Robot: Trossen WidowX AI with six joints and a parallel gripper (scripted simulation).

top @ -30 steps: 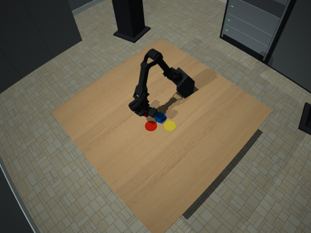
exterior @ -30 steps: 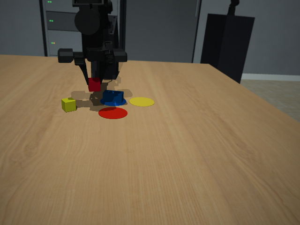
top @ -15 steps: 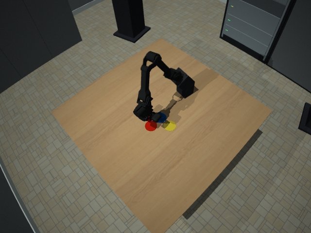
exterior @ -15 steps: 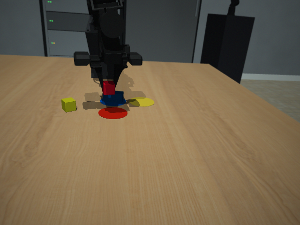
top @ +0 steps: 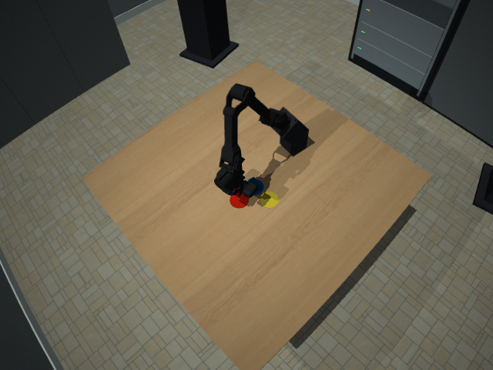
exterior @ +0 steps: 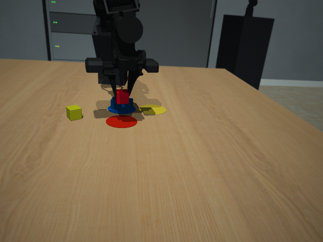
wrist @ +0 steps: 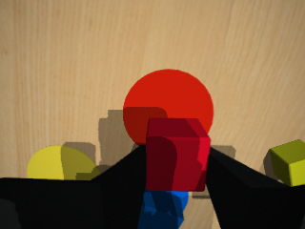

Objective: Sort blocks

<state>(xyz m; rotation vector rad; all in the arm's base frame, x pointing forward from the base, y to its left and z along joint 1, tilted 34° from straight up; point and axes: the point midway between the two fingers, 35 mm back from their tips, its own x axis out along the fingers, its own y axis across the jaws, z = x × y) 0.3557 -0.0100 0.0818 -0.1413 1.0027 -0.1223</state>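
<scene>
The red circle is 110 mm below my hand. Round my hand: red block 40 mm below; blue block 100 mm behind, 20 mm to the left, 90 mm below; blue circle 100 mm behind, 20 mm to the left, 110 mm below.
</scene>
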